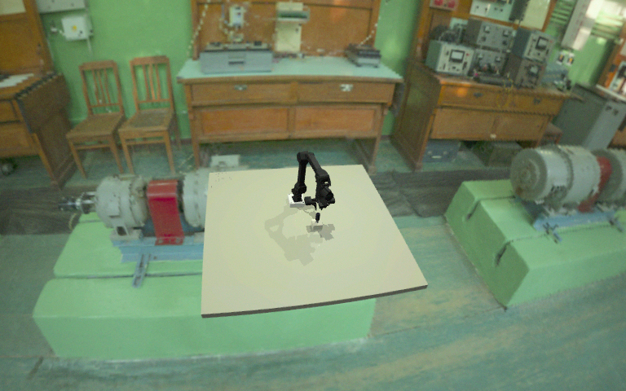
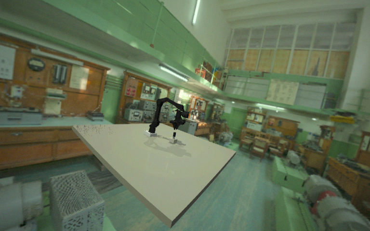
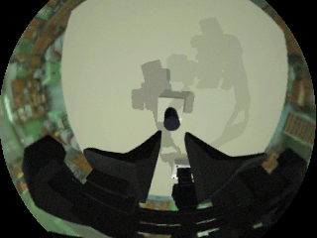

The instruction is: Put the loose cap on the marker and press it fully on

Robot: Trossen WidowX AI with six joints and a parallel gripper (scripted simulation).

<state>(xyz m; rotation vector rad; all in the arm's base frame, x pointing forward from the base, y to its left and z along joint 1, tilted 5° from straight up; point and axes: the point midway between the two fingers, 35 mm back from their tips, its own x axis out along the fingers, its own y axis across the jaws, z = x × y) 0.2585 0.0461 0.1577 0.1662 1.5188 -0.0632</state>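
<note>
The marker cap is 5 cm below my gripper tip. Also, from my gripper tip: holder block: 12 cm below.
</note>
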